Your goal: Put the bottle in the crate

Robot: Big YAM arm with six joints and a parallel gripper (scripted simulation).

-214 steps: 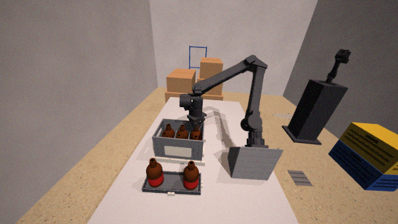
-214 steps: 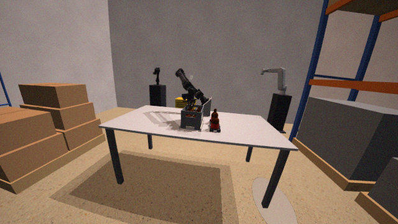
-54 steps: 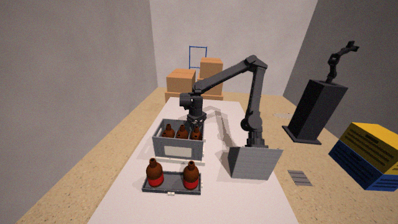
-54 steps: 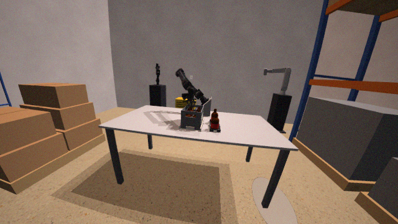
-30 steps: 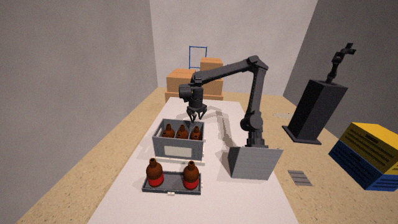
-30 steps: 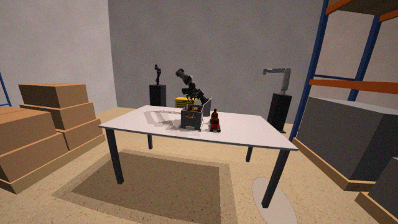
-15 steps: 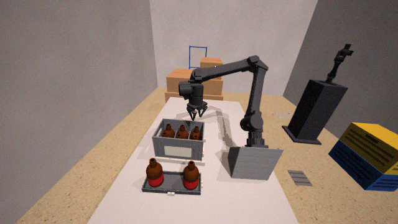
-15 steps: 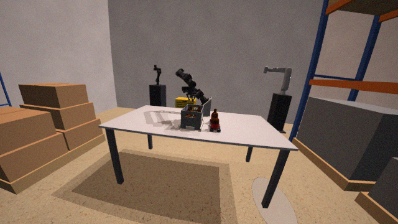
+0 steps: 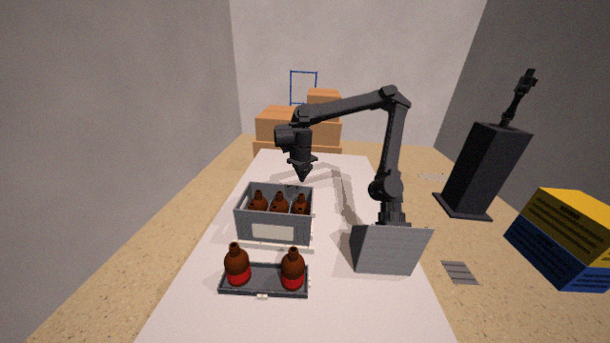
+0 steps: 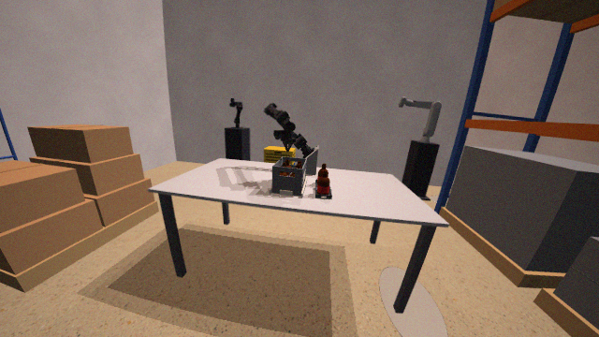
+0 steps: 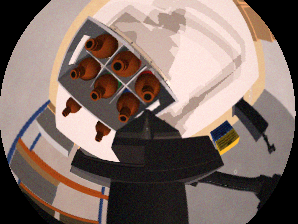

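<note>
Right now my hand is 140 mm above the brown bottle. The rest, counted from my hand: grey crate: 150 mm below, 90 mm ahead, 50 mm to the left; then dark tray: 270 mm to the left, 220 mm below, 80 mm ahead.
</note>
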